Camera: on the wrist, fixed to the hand. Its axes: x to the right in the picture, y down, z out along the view.
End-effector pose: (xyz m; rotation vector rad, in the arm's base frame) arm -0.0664 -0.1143 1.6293 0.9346 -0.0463 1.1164
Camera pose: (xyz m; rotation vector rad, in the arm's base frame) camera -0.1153 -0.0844 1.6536 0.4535 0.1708 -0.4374
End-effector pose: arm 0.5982 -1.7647 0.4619 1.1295 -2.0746 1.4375
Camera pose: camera 0.5446 -1.7382 0.4447 1.9779 -0.8819 0.0687
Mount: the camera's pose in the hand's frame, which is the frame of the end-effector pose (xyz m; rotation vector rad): 0.0102 0.0565 -0.0241 -0.4472 -0.2744 -1.5294
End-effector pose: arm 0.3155 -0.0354 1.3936 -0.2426 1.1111 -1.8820
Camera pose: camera 0.3304 -0.0393 1.3333 1.5898 -0.9661 2.0859
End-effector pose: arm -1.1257 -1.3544 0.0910 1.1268 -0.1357 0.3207
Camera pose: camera -1.1354 -1.3088 0.1322 0.5692 0.4047 -1.1733
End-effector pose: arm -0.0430 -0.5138 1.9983 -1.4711 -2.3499 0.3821
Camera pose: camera 0.0089 -0.4793 1.9990 0.5971 -3.0493 -0.3939
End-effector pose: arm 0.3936 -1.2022 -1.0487 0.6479 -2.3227 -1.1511
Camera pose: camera 0.3884 -1.1923 -0.9874 -1.8151 1.0364 1.8245
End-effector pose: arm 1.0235 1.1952 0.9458 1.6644 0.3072 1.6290
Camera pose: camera 0.9837 1.1723 0.9878 0.7799 0.7481 0.2564
